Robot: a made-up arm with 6 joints. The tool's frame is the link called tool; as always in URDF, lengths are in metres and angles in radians.
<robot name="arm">
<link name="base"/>
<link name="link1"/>
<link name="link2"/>
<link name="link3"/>
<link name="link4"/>
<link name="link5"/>
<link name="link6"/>
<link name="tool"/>
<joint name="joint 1" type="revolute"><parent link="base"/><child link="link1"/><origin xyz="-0.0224 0.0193 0.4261" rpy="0.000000 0.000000 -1.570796"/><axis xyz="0 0 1"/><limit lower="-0.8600" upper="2.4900" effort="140" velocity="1.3"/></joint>
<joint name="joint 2" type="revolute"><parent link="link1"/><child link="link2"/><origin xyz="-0.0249 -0.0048 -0.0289" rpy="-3.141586 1.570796 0.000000"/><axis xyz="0 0 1"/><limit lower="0.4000" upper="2.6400" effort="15" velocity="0.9"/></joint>
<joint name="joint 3" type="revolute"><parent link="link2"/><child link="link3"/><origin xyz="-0.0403 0.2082 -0.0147" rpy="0.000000 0.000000 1.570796"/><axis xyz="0 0 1"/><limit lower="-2.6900" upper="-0.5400" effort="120" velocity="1.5"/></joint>
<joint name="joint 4" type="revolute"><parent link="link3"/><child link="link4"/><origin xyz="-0.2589 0.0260 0.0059" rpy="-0.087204 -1.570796 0.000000"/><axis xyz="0 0 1"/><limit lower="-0.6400" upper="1.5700" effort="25" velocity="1.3"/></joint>
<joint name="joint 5" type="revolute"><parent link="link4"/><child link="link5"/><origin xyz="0.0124 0.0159 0.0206" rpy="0.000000 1.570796 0.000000"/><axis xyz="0 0 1"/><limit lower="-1.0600" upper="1.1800" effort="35" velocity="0.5"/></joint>
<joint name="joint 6" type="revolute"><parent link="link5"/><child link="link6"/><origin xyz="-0.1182 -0.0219 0.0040" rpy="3.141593 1.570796 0.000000"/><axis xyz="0 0 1"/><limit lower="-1.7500" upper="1.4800" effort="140" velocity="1.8"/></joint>
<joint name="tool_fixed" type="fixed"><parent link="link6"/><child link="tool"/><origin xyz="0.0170 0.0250 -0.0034" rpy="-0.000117 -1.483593 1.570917"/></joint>
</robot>
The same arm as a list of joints. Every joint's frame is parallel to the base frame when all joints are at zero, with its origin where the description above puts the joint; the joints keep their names.
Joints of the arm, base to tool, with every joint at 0 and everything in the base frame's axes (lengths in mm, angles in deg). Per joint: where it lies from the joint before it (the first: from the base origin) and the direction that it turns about. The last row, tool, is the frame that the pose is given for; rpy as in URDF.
joint 1: origin -22.4 19.3 426.1 axis 0 0 1
joint 2: origin -4.8 24.9 -28.9 axis 0 1 0
joint 3: origin -208.2 -14.7 40.3 axis 0 1 0
joint 4: origin 258.9 5.9 26.0 axis 0.9962 0 0.0871
joint 5: origin 19.1 12.4 17.6 axis 0 1 0
joint 6: origin 119.7 4.0 -11.5 axis 0.9962 0 0.0871
tool: origin -1.2 -17.0 -25.2 rpy 0.00 0.00 0.00
Joint limits (deg, base to tool): -49.27..142.67 22.92..151.26 -154.13..-30.94 -36.67..89.95 -60.73..67.61 -100.27..84.80

